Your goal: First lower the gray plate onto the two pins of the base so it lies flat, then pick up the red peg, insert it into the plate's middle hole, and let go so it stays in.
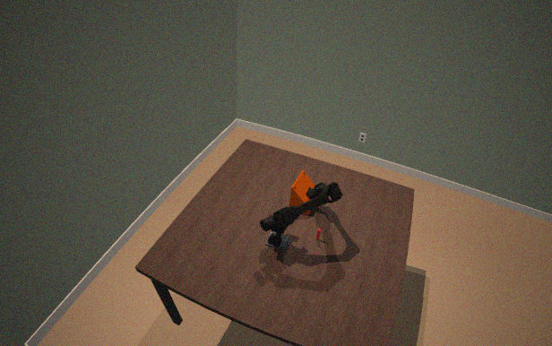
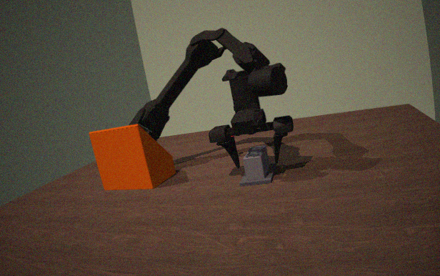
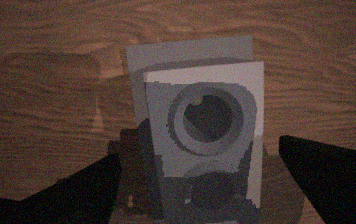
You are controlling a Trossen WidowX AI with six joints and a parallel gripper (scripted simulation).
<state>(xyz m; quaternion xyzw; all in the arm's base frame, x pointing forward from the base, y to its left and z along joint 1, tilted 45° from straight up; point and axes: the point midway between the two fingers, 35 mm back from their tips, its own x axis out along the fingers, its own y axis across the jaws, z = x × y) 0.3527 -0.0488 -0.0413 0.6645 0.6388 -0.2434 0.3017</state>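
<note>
The gray plate lies 20 mm above my gripper tip. The rest, counted from my gripper tip: red peg 110 mm behind, 190 mm to the left, 20 mm above.
</note>
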